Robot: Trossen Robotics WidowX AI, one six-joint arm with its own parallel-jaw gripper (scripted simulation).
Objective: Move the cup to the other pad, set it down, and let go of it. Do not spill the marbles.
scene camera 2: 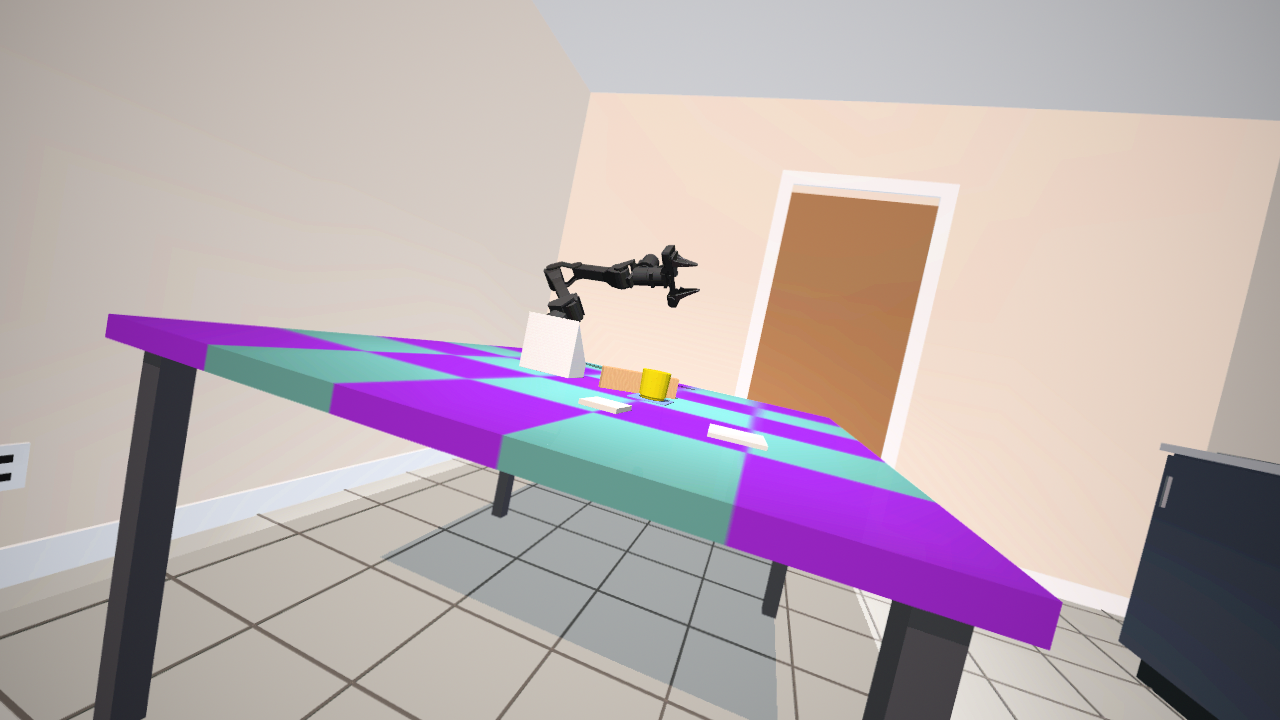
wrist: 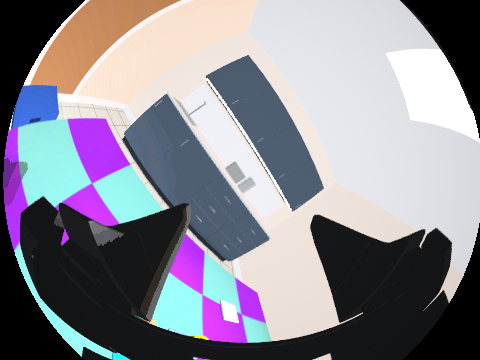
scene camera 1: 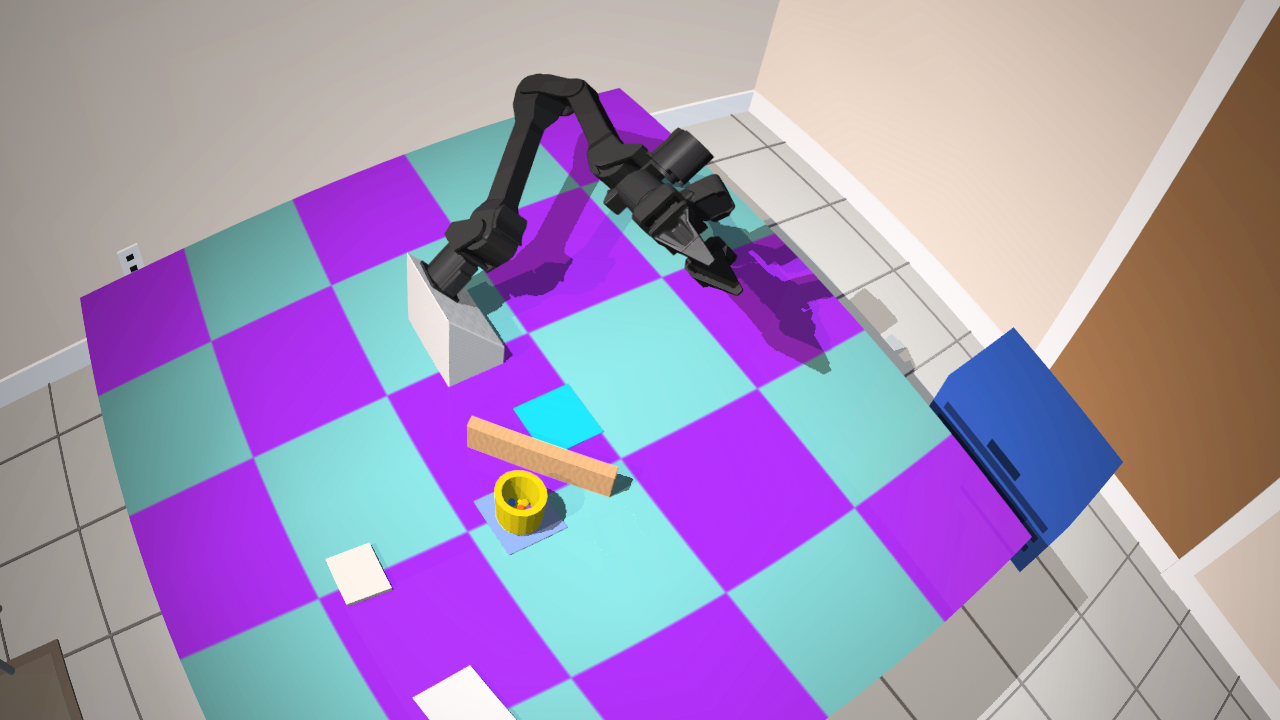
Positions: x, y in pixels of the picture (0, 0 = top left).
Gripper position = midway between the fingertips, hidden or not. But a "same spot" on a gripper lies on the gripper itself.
gripper: scene camera 2; wrist; scene camera 1 726, 278
same spot on gripper: (scene camera 2: 676, 260) = (wrist: 377, 288)
